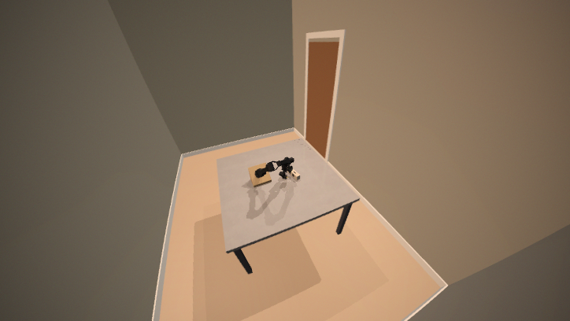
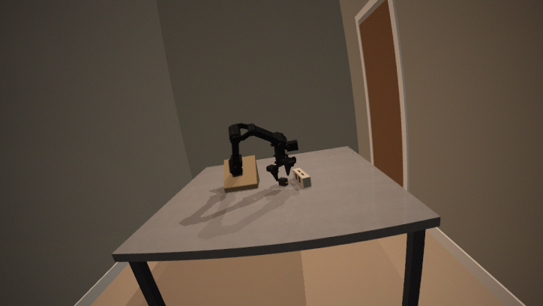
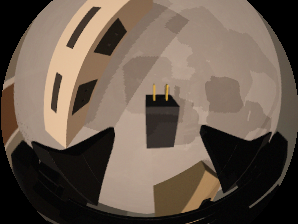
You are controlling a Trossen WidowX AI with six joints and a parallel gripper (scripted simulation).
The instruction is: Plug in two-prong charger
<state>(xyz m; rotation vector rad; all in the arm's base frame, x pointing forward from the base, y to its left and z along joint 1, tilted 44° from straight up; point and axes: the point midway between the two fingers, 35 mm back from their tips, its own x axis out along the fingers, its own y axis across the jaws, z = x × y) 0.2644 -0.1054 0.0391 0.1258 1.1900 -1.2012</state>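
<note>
Right now my gripper tip is 1 cm short of the charger, 1 cm to the left of it and 2 cm above it.
</note>
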